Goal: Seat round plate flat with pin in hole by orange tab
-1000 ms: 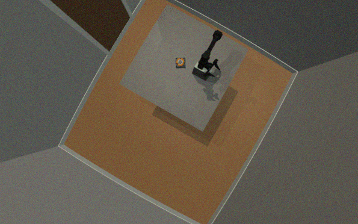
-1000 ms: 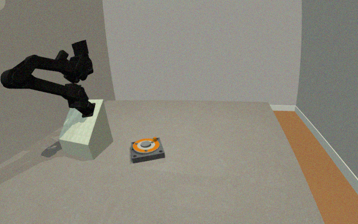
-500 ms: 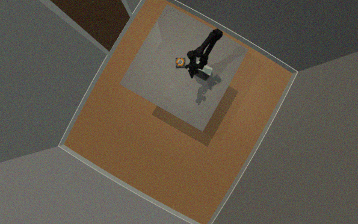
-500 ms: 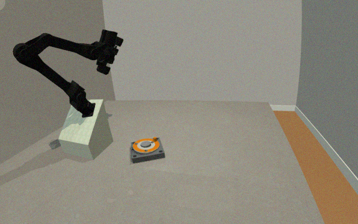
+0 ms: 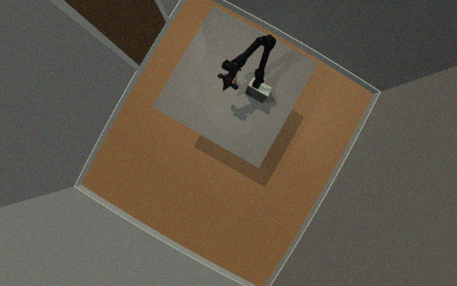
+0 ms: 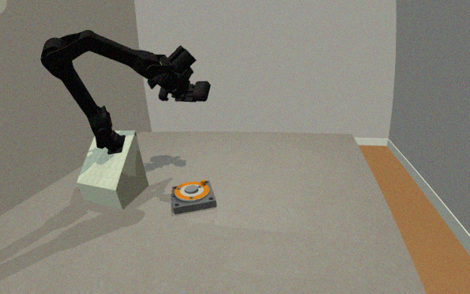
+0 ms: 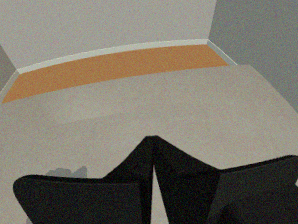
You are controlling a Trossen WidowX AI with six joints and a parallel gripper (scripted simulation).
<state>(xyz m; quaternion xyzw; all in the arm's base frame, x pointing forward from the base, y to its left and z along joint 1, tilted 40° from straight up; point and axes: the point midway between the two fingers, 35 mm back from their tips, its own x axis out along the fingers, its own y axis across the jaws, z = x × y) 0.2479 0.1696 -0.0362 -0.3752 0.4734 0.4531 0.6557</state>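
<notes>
Right now my gripper tip is 20 mm short of the grey base, 220 mm to the left of it and 240 mm above it.
</notes>
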